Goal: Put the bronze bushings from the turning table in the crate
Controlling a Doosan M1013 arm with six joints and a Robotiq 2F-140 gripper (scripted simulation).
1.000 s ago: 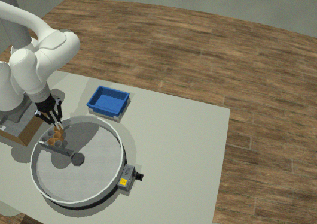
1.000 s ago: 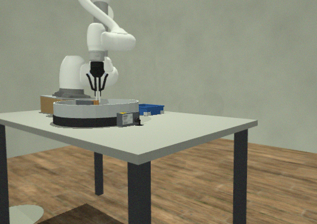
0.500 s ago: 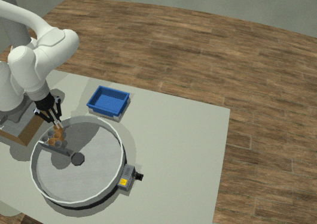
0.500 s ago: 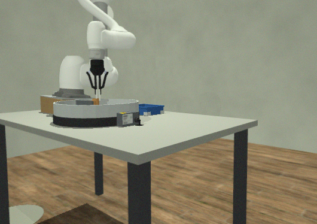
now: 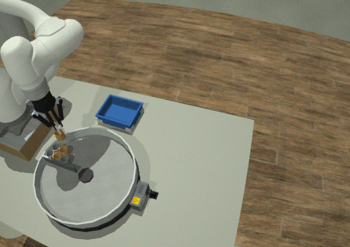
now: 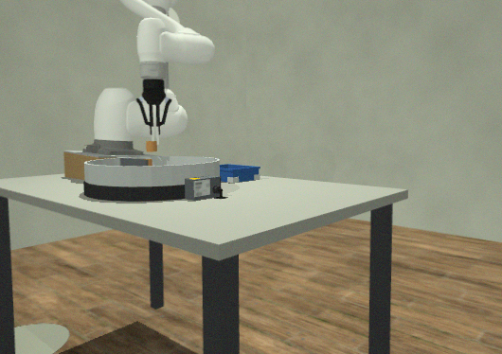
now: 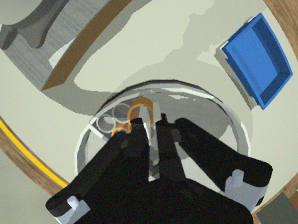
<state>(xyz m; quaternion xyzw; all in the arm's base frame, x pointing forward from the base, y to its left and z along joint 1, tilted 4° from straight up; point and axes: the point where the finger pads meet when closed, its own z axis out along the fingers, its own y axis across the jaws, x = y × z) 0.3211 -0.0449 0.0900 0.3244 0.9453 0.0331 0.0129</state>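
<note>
My hand is 240 mm to the right of the crate, 150 mm short of it and 150 mm above it. From my hand the other things lie so: turning table (140 mm ahead, 120 mm to the right, 120 mm below).
</note>
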